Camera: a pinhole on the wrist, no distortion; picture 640 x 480 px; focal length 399.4 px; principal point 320.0 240.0 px. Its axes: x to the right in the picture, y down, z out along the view. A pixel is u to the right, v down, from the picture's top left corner.
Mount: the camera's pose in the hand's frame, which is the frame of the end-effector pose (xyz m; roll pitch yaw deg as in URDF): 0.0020 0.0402 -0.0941 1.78 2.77 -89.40
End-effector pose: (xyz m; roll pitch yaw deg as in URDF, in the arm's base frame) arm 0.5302 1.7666 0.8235 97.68 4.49 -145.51
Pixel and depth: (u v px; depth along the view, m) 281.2 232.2 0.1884
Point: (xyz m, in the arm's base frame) 0.4772 1.8521 0.8602
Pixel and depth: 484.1 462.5 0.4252
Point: 0.1826 1.8989 0.6108
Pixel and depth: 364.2 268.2 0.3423
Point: 0.3827 1.9594 0.7755
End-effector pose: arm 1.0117 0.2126 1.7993 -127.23 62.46 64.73
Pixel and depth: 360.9 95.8 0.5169
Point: 0.5701 0.1044 1.8753
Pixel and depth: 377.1 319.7 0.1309
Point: 0.9856 0.2037 1.7619
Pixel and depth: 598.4 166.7 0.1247
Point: 0.9698 0.2464 1.8327
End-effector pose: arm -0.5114 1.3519 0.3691 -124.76 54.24 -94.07
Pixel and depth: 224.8 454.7 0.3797
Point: -0.3268 1.4387 0.0589
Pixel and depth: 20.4 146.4 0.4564
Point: -0.3741 1.8276 0.1712
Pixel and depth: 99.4 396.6 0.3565
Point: -0.3969 1.5437 0.0668
